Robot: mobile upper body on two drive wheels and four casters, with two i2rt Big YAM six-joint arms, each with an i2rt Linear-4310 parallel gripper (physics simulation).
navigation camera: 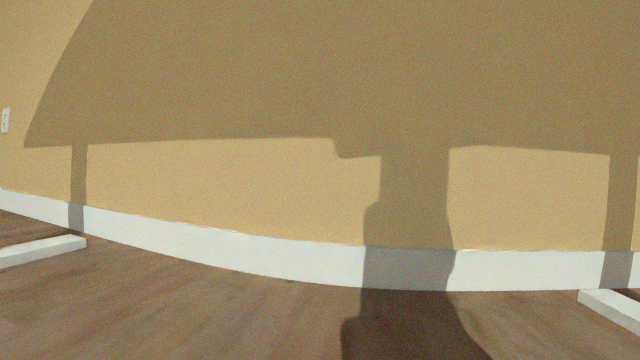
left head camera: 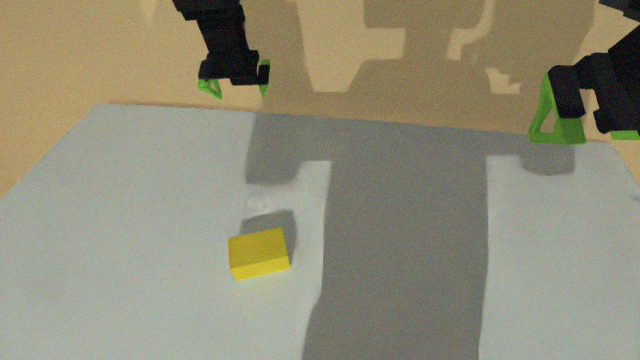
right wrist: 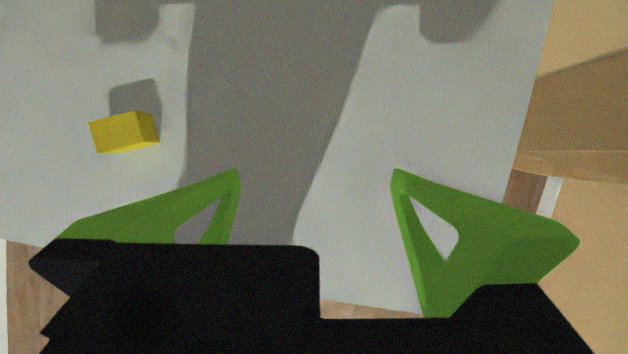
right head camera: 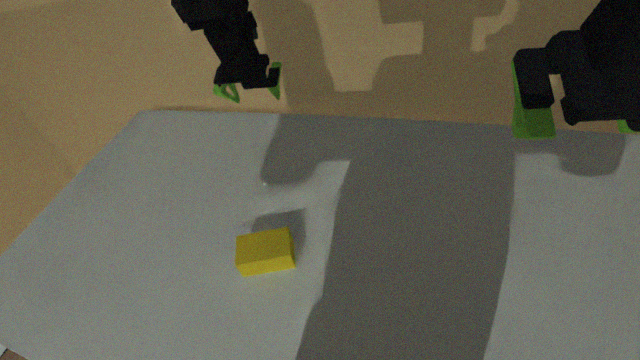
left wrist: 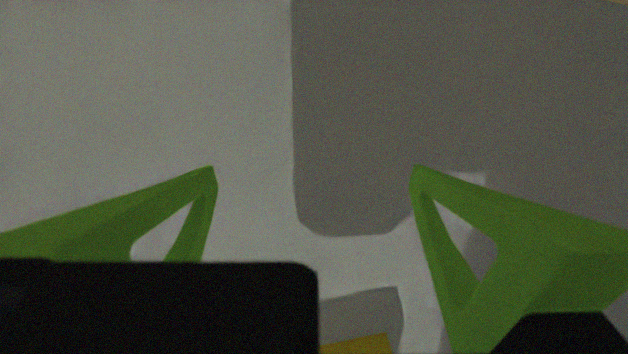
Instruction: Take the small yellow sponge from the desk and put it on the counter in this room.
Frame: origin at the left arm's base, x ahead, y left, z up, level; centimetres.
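Seen in the pictures: left gripper, fingertip midpoint: (left head camera: pixel 242 96) (right head camera: pixel 258 99) (left wrist: pixel 313 176); right gripper, fingertip midpoint: (left head camera: pixel 572 135) (right wrist: pixel 315 177) (right head camera: pixel 567 128).
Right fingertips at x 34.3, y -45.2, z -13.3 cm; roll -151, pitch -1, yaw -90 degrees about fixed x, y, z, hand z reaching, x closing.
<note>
A point is followed by its place in that frame.
The small yellow sponge (left head camera: pixel 257 252) @[x 38.8, y -6.9, z -41.5 cm] (right head camera: pixel 265 251) @[x 38.5, y -7.5, z -41.5 cm] (right wrist: pixel 122 132) @[x 39.7, y -8.0, z -41.5 cm] lies on the pale grey desk (left head camera: pixel 125 200) @[x 55.4, y 26.0, z -46.0 cm] (right head camera: pixel 150 200) @[x 54.9, y 27.2, z -46.0 cm] (right wrist: pixel 440 115) @[x 43.8, y -72.6, z -46.0 cm], left of the middle in both head views. Its top edge shows at the bottom of the left wrist view (left wrist: pixel 357 345) @[x 43.1, y -6.9, z -44.9 cm]. My left gripper (left head camera: pixel 241 92) @[x 70.8, y -1.9, z -30.5 cm] (right head camera: pixel 256 96) @[x 70.8, y -1.9, z -30.5 cm] (left wrist: pixel 313 176) @[x 70.8, y -1.9, z -30.5 cm] is open and empty, above the far edge of the desk, beyond the sponge. My right gripper (right wrist: pixel 315 177) @[x 34.3, y -45.2, z -13.3 cm] is open and empty, at the right near the desk's far edge in the head views. The counter does not show in these views.
A tan wall (left head camera: pixel 60 60) @[x 107.8, y 66.5, z -35.4 cm] (navigation camera: pixel 225 190) @[x 93.0, y -4.4, z -123.1 cm] stands beyond the desk, with a white baseboard (navigation camera: pixel 225 250) @[x 91.5, y -5.0, z -136.6 cm] along its foot. White bars (navigation camera: pixel 45 250) @[x 79.9, y 37.9, z -139.2 cm] (navigation camera: pixel 610 305) lie on the wooden floor (navigation camera: pixel 225 320) @[x 69.4, y -11.6, z -141.0 cm] at both sides. Broad shadows cross the desk and wall.
</note>
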